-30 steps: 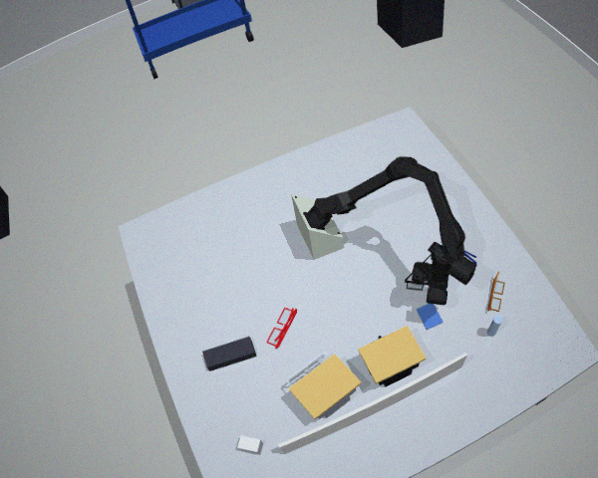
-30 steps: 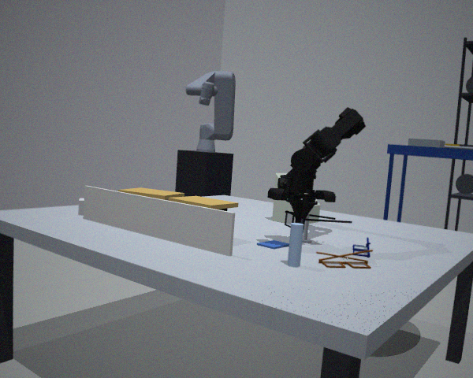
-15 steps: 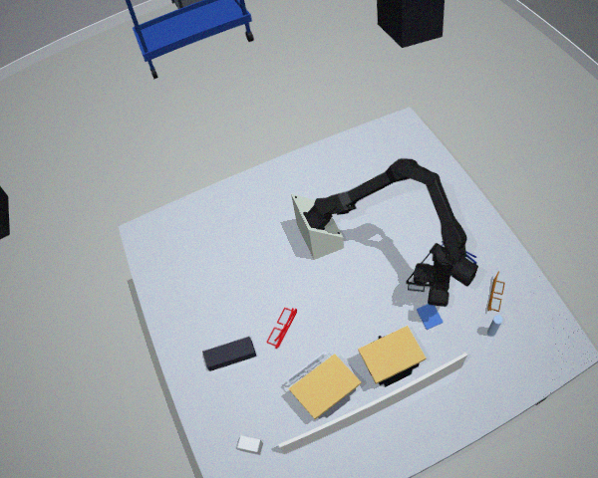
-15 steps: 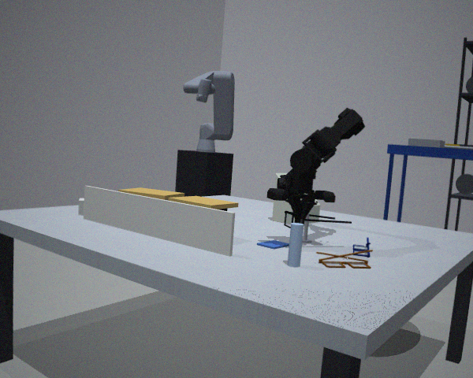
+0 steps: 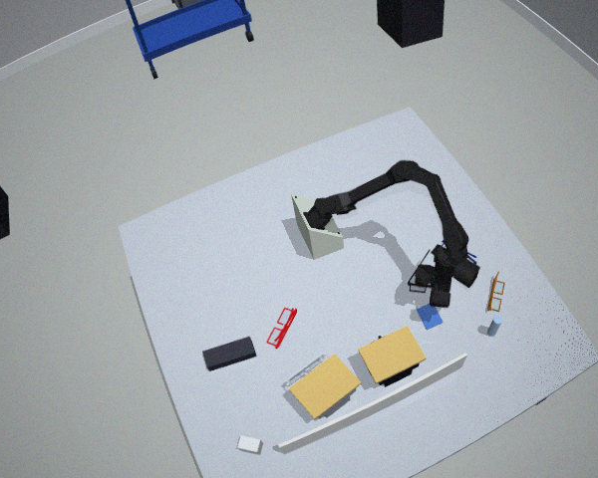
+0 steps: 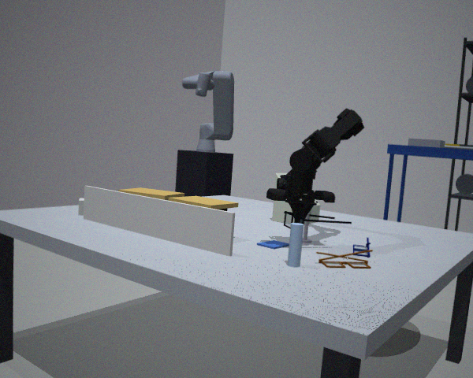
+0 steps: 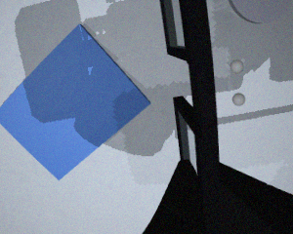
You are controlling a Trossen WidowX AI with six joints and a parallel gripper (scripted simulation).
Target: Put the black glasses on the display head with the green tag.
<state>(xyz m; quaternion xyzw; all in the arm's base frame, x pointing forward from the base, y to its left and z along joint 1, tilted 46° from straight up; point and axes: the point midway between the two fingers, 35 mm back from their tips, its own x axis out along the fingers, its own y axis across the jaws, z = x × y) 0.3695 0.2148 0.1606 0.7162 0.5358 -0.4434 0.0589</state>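
The blue flat square is 4 cm ahead of my gripper tip, 5 cm to the right of it and 6 cm below it. From my gripper tip the other things lie so: dark display head (11 cm ahead, 24 cm to the right); then grey peg (9 cm behind, 2 cm to the right, 4 cm below); then light blue cylinder (19 cm ahead, 10 cm to the left, 1 cm below).
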